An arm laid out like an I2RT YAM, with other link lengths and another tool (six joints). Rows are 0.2 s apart.
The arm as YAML. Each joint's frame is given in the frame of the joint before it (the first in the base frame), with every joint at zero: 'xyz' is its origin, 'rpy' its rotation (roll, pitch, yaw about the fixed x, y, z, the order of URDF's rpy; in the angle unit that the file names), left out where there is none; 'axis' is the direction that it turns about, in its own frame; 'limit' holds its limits. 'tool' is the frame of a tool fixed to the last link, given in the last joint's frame.
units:
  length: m
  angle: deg
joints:
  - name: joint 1
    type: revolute
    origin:
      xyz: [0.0, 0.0, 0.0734]
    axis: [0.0, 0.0, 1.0]
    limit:
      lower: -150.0
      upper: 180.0
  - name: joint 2
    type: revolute
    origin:
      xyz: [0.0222, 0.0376, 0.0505]
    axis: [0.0, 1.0, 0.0]
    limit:
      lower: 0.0
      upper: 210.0
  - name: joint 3
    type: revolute
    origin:
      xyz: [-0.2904, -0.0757, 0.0]
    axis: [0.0, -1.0, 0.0]
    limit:
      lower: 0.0
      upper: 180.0
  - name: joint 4
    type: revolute
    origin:
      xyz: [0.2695, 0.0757, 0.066]
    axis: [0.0, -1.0, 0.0]
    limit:
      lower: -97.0
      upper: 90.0
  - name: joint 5
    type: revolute
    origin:
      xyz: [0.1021, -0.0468, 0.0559]
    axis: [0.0, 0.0, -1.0]
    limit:
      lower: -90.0
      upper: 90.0
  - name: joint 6
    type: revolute
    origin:
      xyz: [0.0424, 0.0, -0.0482]
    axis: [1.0, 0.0, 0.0]
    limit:
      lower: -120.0
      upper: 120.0
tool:
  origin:
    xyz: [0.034, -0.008, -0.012]
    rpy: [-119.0, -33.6, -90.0]
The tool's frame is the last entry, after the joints.
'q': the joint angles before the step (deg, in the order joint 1, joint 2, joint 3, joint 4, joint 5, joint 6). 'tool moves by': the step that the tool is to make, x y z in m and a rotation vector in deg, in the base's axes. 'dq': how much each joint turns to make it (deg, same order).
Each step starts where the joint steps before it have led.
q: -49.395 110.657 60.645 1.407 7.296 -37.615
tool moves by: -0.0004 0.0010 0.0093 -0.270 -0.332 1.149
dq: -0.089 -1.413 0.076 -0.964 -0.880 -0.880
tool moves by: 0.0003 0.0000 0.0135 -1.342 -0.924 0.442
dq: 0.005 -1.750 0.021 -0.102 -0.173 -0.439
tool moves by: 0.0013 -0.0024 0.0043 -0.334 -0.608 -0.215
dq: -0.086 -0.094 0.611 -0.085 -0.088 0.265
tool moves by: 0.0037 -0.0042 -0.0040 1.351 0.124 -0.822
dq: 0.000 1.585 1.918 -1.565 0.001 1.141
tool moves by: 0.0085 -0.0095 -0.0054 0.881 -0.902 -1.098
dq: -0.008 2.799 2.903 -0.366 -0.181 1.664
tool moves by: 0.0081 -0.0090 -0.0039 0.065 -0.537 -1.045
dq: 0.092 2.473 2.642 0.006 0.442 1.147
